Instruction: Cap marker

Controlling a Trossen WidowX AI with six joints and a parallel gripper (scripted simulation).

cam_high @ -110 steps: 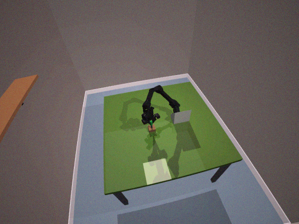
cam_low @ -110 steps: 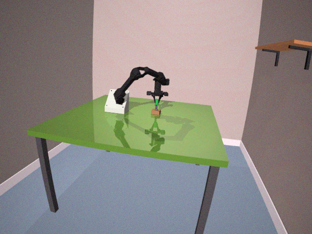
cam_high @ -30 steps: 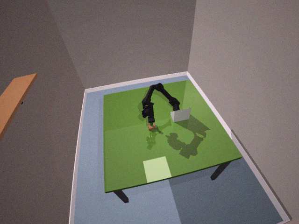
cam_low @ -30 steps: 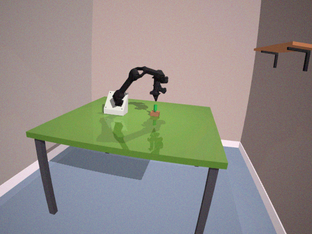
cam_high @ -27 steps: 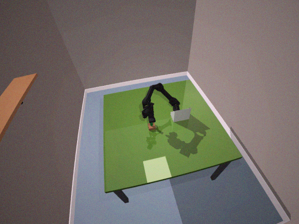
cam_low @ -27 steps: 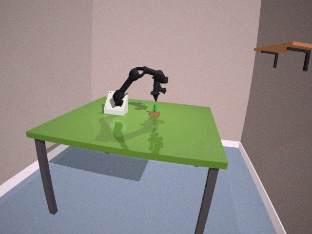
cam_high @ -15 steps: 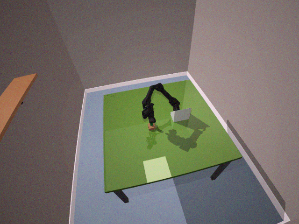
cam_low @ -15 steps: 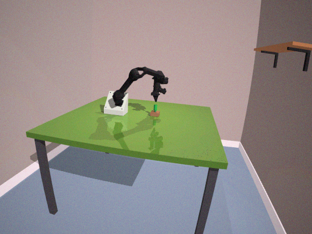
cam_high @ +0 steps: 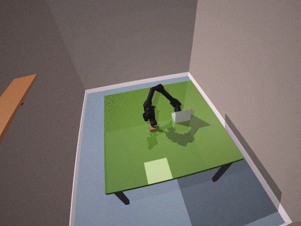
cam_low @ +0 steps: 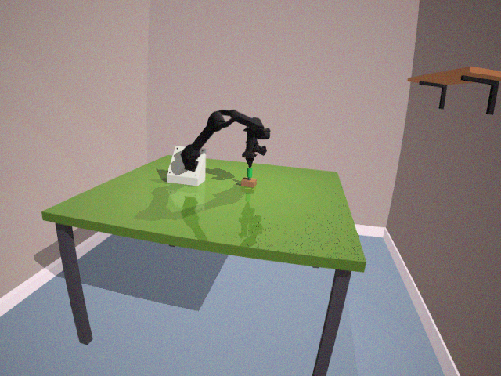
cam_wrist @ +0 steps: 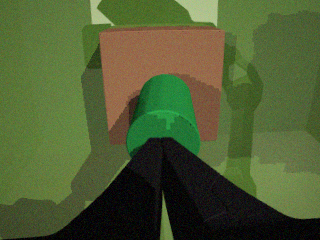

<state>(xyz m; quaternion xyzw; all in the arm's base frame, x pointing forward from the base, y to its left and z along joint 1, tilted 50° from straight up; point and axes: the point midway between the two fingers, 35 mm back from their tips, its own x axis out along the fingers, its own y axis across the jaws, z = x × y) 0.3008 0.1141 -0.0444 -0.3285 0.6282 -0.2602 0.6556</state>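
The green cap is 30 mm below my gripper tip. The rest, counted from my gripper tip: brown holder block 80 mm below, 10 mm to the right.
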